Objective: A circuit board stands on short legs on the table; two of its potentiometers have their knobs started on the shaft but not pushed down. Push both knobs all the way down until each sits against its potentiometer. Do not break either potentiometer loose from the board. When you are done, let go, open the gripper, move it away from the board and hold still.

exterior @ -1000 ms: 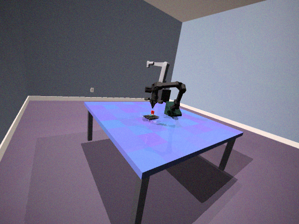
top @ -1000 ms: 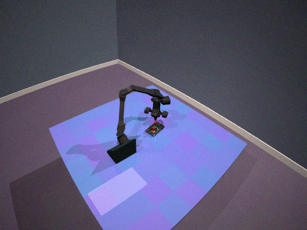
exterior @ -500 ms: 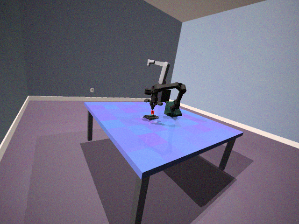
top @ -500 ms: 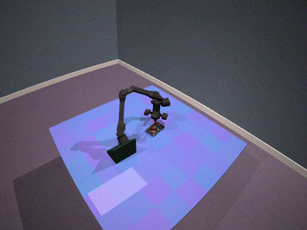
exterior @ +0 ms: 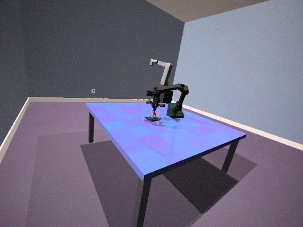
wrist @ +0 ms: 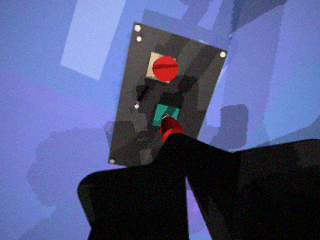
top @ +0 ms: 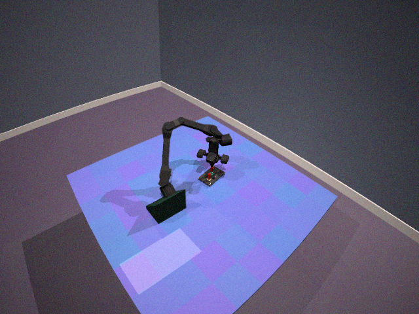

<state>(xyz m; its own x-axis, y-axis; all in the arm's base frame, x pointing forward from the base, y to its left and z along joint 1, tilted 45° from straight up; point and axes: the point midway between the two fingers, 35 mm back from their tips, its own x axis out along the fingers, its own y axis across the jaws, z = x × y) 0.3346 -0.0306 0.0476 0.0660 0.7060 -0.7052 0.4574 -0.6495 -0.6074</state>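
Right now the red knob is 20 mm below my gripper tip.
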